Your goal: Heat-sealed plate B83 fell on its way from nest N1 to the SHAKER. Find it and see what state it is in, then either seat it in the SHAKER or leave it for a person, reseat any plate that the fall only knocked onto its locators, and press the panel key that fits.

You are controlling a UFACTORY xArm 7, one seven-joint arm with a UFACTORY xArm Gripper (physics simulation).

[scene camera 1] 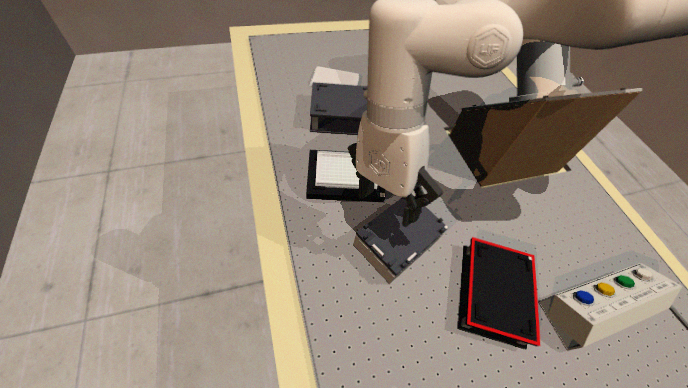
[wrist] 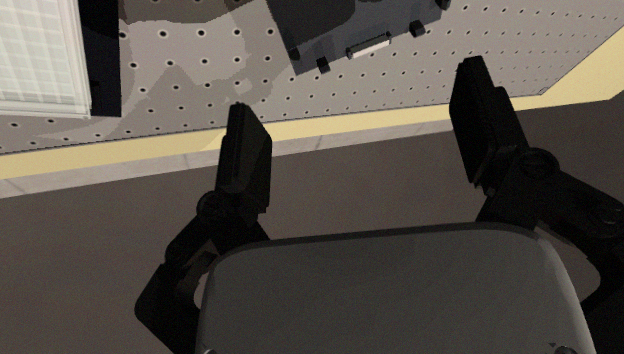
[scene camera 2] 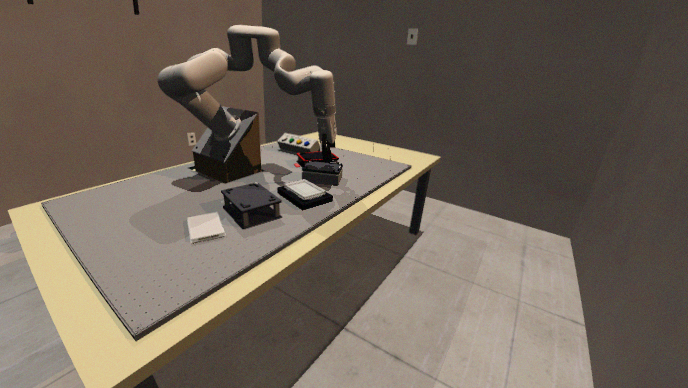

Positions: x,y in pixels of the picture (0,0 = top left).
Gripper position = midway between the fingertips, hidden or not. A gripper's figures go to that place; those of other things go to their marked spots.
Scene:
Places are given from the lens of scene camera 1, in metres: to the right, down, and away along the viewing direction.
my gripper (scene camera 1: 387,207): 0.07, 0.02, 0.51
dark grey plate nest (scene camera 1: 396,246): 0.09, 0.09, 0.54
black plate with red rim (scene camera 1: 507,294): 0.28, 0.17, 0.52
The marked spots on the black plate with red rim and the dark grey plate nest are 0.21 m apart.

